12 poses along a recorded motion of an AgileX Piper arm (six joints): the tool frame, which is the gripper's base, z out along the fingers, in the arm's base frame.
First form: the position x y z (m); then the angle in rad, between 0 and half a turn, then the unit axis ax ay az.
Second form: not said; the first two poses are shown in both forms.
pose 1, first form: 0.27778 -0.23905 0.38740 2.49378 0.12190 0.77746 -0.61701
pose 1, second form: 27.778 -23.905 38.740 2.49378 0.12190 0.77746 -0.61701
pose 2, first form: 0.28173 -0.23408 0.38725 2.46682 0.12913 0.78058 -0.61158
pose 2, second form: 28.173 -23.408 38.725 2.46682 0.12913 0.78058 -0.61158
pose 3, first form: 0.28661 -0.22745 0.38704 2.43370 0.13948 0.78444 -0.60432
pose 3, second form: 28.661 -22.745 38.704 2.43370 0.13948 0.78444 -0.60432
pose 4, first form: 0.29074 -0.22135 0.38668 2.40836 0.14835 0.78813 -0.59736
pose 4, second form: 29.074 -22.135 38.668 2.40836 0.14835 0.78813 -0.59736
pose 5, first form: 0.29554 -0.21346 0.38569 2.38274 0.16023 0.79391 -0.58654
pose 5, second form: 29.554 -21.346 38.569 2.38274 0.16023 0.79391 -0.58654
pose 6, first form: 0.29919 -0.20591 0.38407 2.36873 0.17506 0.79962 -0.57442
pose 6, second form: 29.919 -20.591 38.407 2.36873 0.17506 0.79962 -0.57442
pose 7, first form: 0.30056 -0.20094 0.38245 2.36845 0.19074 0.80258 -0.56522
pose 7, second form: 30.056 -20.094 38.245 2.36845 0.19074 0.80258 -0.56522
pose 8, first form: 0.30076 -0.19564 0.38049 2.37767 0.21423 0.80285 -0.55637
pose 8, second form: 30.076 -19.564 38.049 2.37767 0.21423 0.80285 -0.55637
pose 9, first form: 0.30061 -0.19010 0.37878 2.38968 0.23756 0.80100 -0.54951
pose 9, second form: 30.061 -19.010 37.878 2.38968 0.23756 0.80100 -0.54951
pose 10, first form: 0.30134 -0.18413 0.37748 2.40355 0.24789 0.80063 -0.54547
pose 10, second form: 30.134 -18.413 37.748 2.40355 0.24789 0.80063 -0.54547
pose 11, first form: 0.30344 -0.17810 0.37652 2.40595 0.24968 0.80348 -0.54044
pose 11, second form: 30.344 -17.810 37.652 2.40595 0.24968 0.80348 -0.54044
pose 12, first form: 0.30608 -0.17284 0.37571 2.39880 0.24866 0.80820 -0.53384
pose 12, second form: 30.608 -17.284 37.571 2.39880 0.24866 0.80820 -0.53384
